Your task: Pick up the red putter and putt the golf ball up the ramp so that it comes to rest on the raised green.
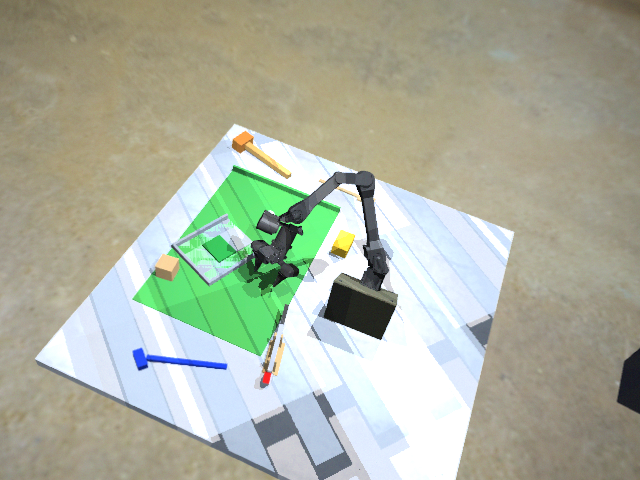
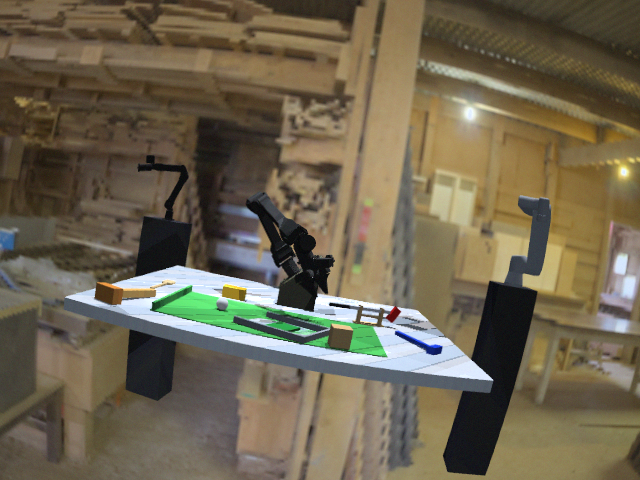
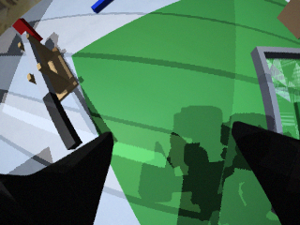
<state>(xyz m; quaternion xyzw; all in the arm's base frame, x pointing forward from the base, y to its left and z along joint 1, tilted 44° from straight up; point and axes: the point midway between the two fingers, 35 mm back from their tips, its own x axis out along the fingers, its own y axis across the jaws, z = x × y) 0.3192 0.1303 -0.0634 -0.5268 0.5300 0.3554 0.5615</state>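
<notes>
Now: the yellow block 140 mm behind my gripper tip, 360 mm to the right of it and 80 mm below it. Also, from my gripper tip: red putter: 160 mm behind, 170 mm to the left, 40 mm below; then wooden rack: 160 mm behind, 190 mm to the left, 70 mm below; then brown cube: 330 mm ahead, 100 mm to the left, 70 mm below.
</notes>
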